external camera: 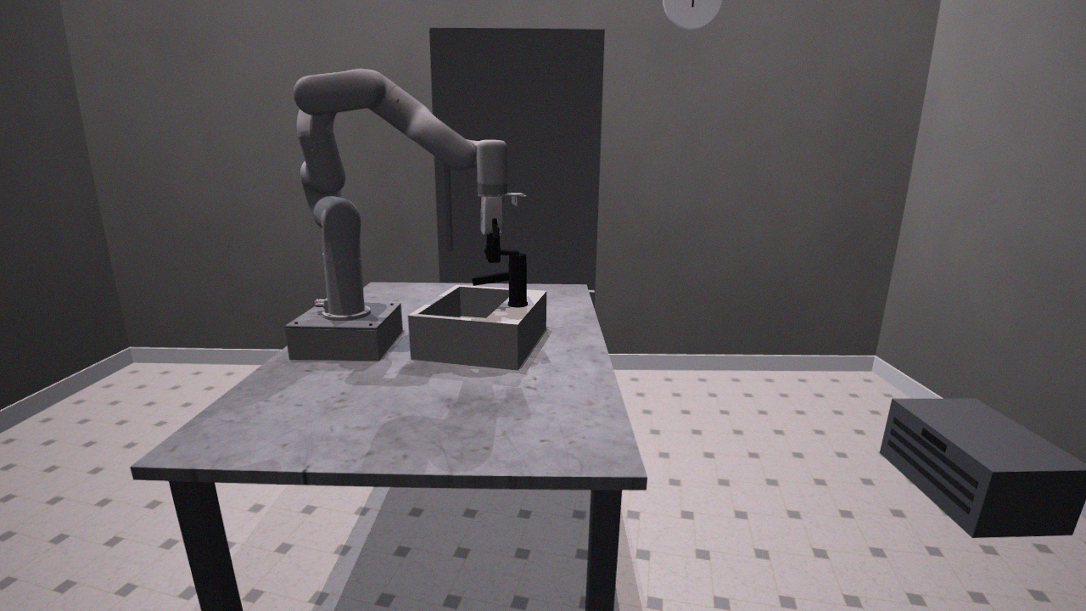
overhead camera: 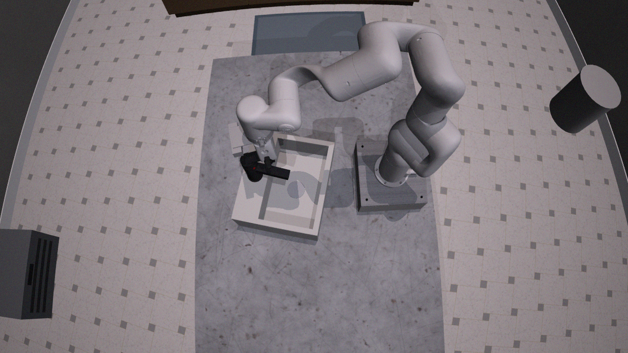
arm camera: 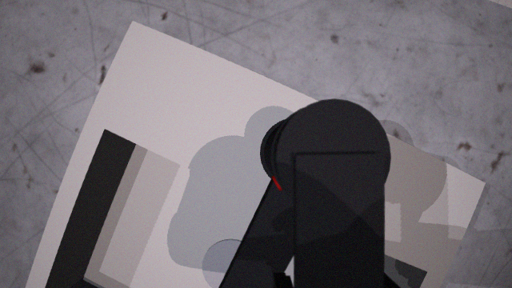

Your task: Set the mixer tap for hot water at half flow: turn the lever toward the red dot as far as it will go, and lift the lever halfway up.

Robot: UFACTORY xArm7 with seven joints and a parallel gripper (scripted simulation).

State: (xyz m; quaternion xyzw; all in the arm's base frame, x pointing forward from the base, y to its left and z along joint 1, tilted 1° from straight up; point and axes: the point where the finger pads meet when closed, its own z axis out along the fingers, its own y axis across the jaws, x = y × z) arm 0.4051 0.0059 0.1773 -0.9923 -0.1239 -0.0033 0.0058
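Right now my hand is 2 cm short of the lever and 1 cm to the right of it. Round my hand: black mixer tap: 4 cm below, 4 cm ahead, 1 cm to the left; then grey sink block: 23 cm below, 5 cm behind, 4 cm to the left.
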